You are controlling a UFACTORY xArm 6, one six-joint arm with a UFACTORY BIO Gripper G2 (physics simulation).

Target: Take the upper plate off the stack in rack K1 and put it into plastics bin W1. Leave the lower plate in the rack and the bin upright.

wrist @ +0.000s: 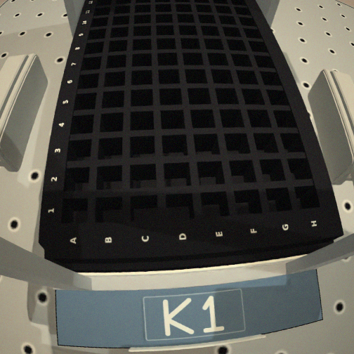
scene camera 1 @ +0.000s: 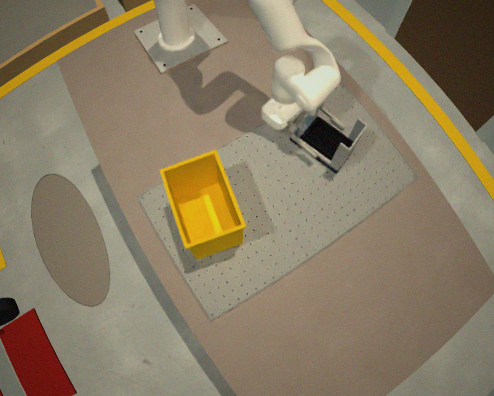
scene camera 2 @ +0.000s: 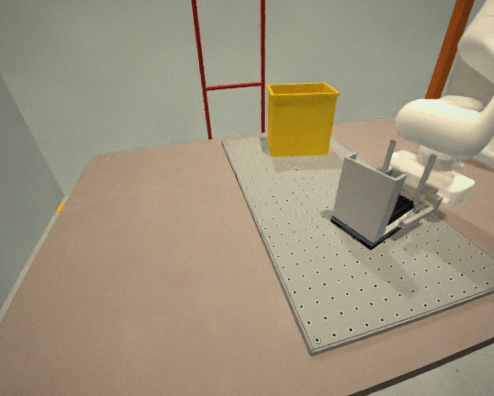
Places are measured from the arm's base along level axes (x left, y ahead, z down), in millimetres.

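Where they show: end effector, tool point: (scene camera 1: 324, 136); arm's base, origin of the base link: (scene camera 1: 176, 38).
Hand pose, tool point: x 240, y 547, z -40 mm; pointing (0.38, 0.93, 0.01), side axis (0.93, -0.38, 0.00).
Each offset is from my tool point to the centre of the thing. Level surfaces: height alone.
Rack K1 {dx +1, dy +4, dz -33 mm} (scene camera 1: 356, 134) (scene camera 2: 365, 200) (wrist: 280, 307) is grey, with tall end walls and upright posts; its blue K1 label shows in the wrist view. The upper plate {dx +5, dy +13, dz +0 mm} (scene camera 1: 320, 131) (scene camera 2: 403, 204) (wrist: 200, 250) is a black gridded plate lying flat in the rack. The lower plate cannot be clearly told apart beneath it. My gripper (scene camera 1: 327, 140) (wrist: 177, 120) is open and empty, its fingers apart on either side of the plate's long edges, with gaps visible. Plastics bin W1 {dx -363, dy +77, dz -50 mm} (scene camera 1: 220, 242) (scene camera 2: 300, 125) is yellow, upright and open-topped; it looks empty.
A grey perforated board {dz +40 mm} (scene camera 1: 300, 215) (scene camera 2: 300, 240) carries the rack and the bin. The bin stands at the board's other end from the rack. The rack's tall walls and posts rise above the plate. The robot base plate (scene camera 1: 205, 52) is at the table's far side.
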